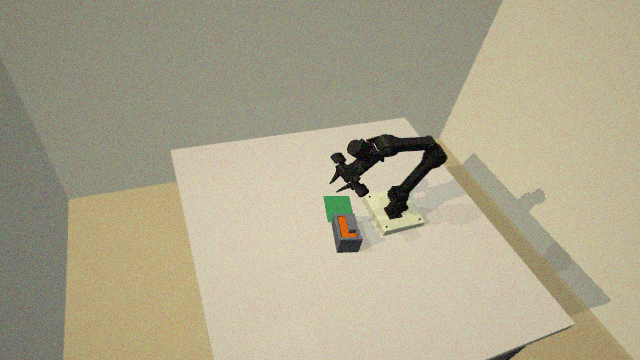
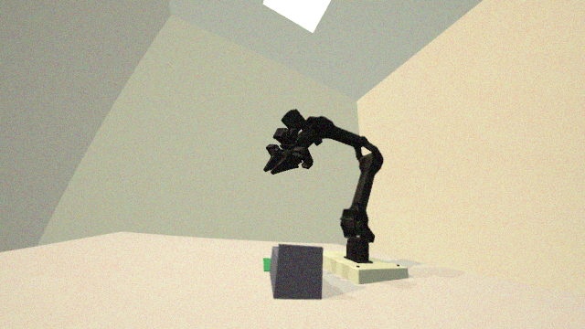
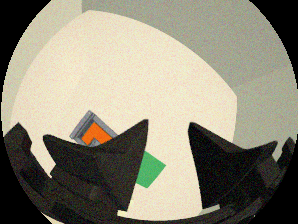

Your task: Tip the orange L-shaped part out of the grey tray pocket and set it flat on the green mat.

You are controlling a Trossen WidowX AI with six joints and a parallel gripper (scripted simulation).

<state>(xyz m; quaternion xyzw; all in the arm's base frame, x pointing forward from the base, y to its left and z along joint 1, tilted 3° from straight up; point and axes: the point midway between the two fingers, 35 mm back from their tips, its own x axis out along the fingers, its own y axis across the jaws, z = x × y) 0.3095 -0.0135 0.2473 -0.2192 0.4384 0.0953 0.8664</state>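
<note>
Now: the orange L-shaped part 21 cm below my gripper tip, 8 cm behind it and 7 cm to the left of it. The rest, counted from my gripper tip: green mat (28 cm below, 11 cm behind, 10 cm to the right).
</note>
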